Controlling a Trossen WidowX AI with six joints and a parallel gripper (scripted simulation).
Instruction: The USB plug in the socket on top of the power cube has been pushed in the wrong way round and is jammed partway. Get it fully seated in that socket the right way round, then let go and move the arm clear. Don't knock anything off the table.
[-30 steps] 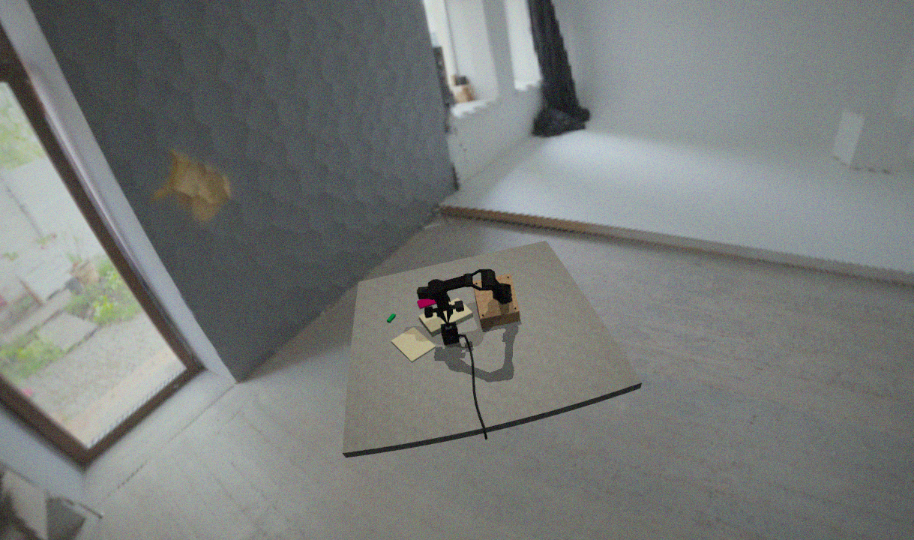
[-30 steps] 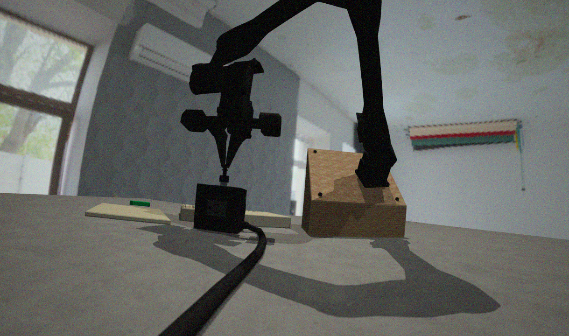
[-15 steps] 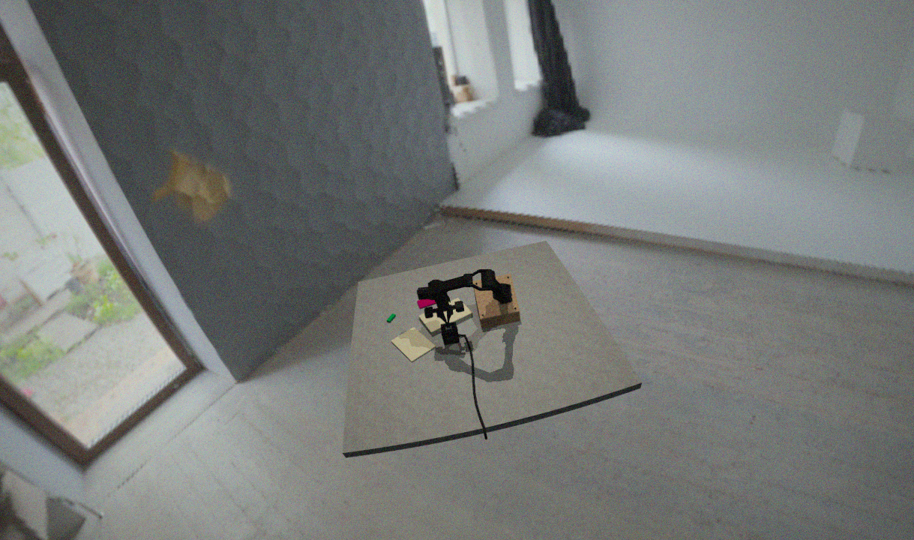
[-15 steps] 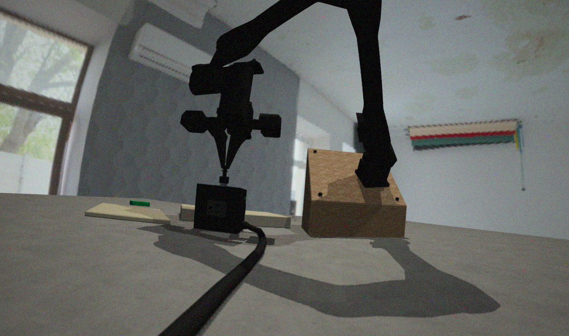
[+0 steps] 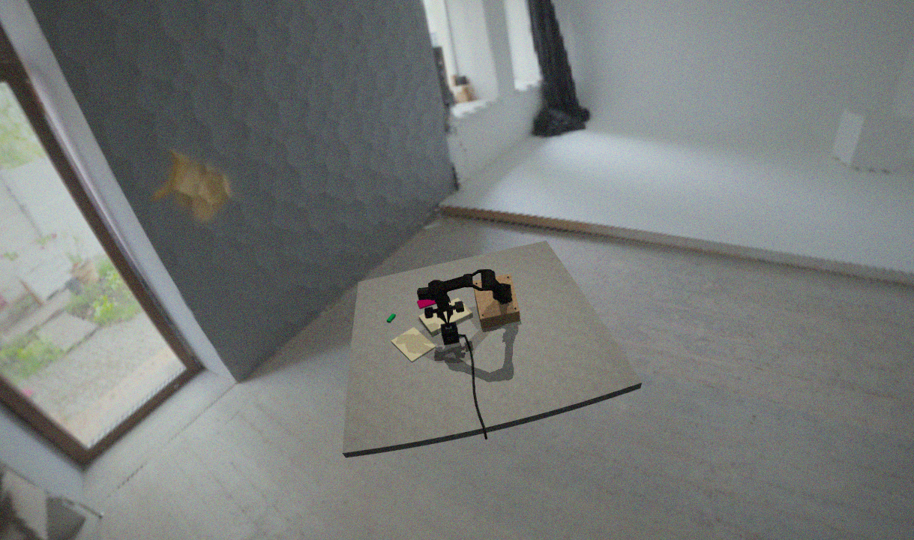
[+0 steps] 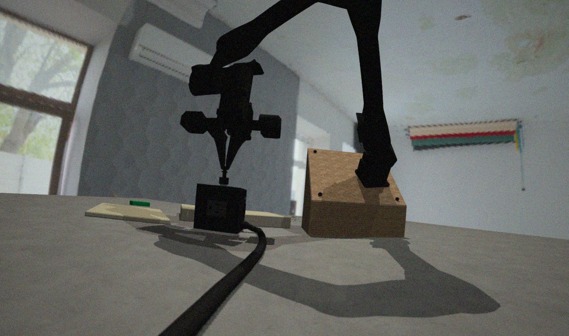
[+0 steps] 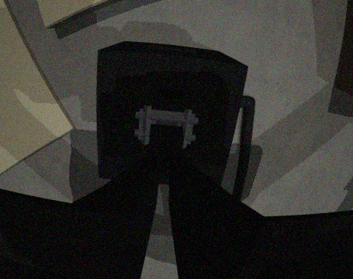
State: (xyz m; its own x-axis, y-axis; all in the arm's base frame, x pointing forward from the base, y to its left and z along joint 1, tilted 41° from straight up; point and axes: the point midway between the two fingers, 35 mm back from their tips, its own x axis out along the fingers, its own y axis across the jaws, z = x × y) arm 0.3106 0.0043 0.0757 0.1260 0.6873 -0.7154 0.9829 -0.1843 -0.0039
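Right now my gripper tip is 2 cm above the USB plug. The rest, counted from my gripper tip: green block 30 cm to the right, 28 cm ahead, 10 cm below; pink object 36 cm to the right, 10 cm below, 4 cm ahead.
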